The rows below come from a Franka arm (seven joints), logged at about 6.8 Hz.
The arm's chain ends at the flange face. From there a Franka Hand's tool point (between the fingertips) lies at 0.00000 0.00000 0.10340 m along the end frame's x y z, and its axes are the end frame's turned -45 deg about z.
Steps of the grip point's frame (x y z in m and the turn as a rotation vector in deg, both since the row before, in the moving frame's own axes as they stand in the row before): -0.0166, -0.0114, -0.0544, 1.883, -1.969, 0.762; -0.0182, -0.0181, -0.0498, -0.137, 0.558, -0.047; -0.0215, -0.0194, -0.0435, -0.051, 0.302, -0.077; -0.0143, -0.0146, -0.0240, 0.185, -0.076, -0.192; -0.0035, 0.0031, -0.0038, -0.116, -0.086, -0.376; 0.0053, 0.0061, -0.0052, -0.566, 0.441, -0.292; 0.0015, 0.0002, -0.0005, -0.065, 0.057, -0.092; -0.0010, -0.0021, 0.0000, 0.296, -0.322, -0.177
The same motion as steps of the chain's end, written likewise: -0.0149, 0.0036, -0.0543, -0.061, -2.724, 0.762; -0.0266, 0.0006, -0.0498, 0.298, 0.491, -0.047; -0.0294, 0.0018, -0.0435, 0.177, 0.250, -0.077; -0.0201, -0.0001, -0.0240, 0.077, -0.185, -0.192; -0.0003, 0.0044, -0.0038, -0.143, 0.021, -0.376; 0.0068, 0.0004, -0.0052, -0.088, 0.712, -0.292; 0.0010, -0.0009, -0.0005, -0.006, 0.086, -0.092; -0.0014, -0.0008, 0.0000, -0.018, -0.437, -0.177
